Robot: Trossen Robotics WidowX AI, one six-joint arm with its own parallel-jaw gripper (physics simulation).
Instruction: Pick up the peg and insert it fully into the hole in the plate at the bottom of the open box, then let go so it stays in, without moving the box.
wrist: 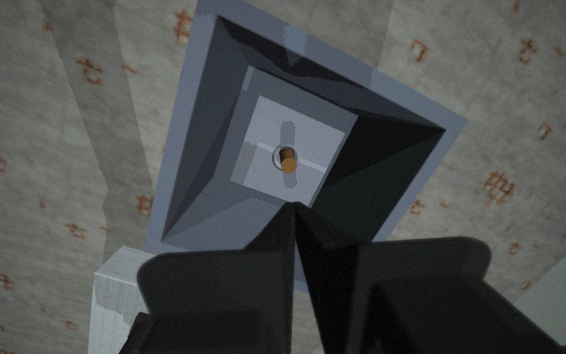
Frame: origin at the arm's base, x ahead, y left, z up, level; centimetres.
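Seen in the pictures: gripper, fingertip midpoint: [292, 209].
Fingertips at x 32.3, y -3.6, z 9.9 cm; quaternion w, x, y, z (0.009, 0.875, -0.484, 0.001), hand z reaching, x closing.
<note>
Pixels of each thing's middle, then the offset from my fingertips to it. Level surfaces: height alone.
- orange-brown peg, body centre: [286, 154] dz -10.5, dx +0.6, dy +0.0 cm
- pale plate, body centre: [284, 152] dz -11.8, dx +0.6, dy +0.1 cm
- open blue-grey box, body centre: [286, 160] dz -8.4, dx +0.6, dy +0.1 cm
- mottled grey table top, surface height: dz -15.3 cm
The orange-brown peg [288, 164] stands in the ringed hole near the middle of the pale plate [270, 115], with its top end showing; how deep it sits cannot be told. The plate lies at the bottom of the open blue-grey box [172, 135], whose sloping-looking walls rise around it. My gripper [292, 209] is shut and empty, its dark fingertips together. In the view they show just below the plate, over the box's near side, and are apart from the peg. The fingers hide part of the box's near wall and rim.
A pale grey block [112, 295] stands at the lower left, beside the box's near left corner and partly behind the left finger. A pale surface [547, 295] shows at the lower right edge. The mottled grey table top [475, 65] with reddish marks lies around the box.
</note>
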